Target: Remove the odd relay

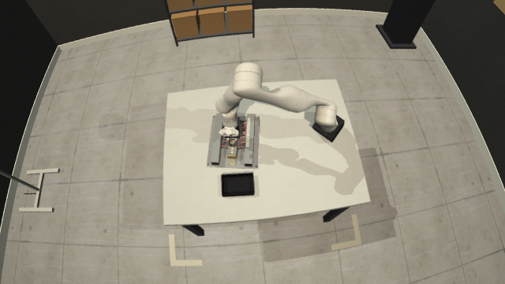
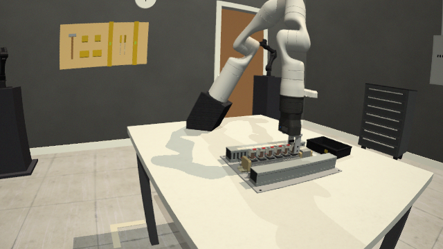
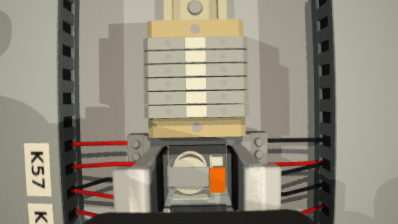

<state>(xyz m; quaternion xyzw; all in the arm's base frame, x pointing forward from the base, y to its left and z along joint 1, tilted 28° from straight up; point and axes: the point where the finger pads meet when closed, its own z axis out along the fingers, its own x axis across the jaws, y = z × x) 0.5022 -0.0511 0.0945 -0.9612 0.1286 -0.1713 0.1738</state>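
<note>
My hand is 10 mm above the clear relay. The rest, counted from my hand: black parts tray 220 mm to the left, 40 mm below, 10 mm ahead; relay panel 40 mm to the right, 30 mm below, 10 mm behind.
</note>
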